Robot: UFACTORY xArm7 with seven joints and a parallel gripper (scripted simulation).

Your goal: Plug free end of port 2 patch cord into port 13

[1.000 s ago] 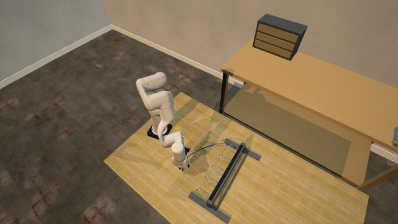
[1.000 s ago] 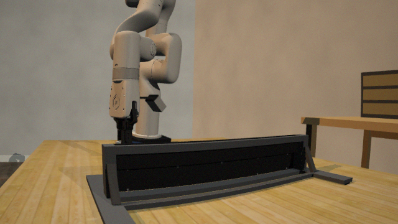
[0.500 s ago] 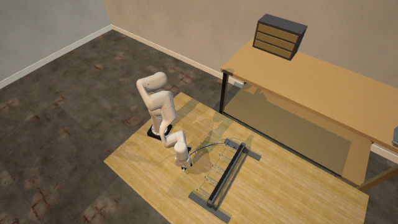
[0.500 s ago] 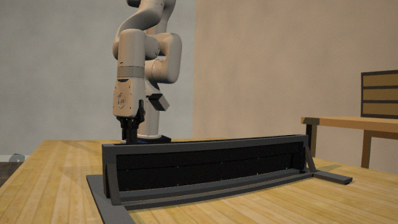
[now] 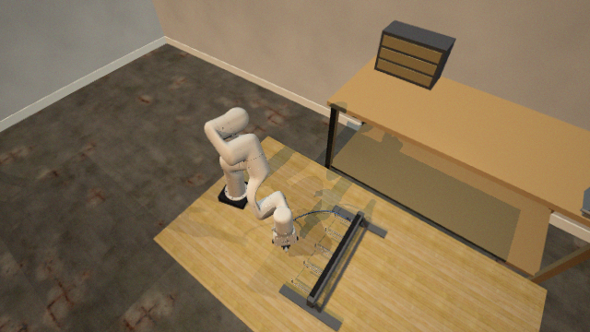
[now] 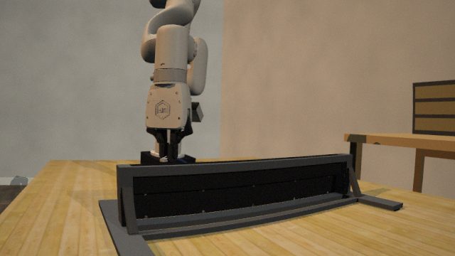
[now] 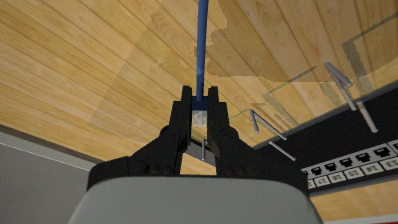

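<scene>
My gripper is now 1 cm to the left of the cord plug, 1 cm short of it and 1 cm above it.
</scene>
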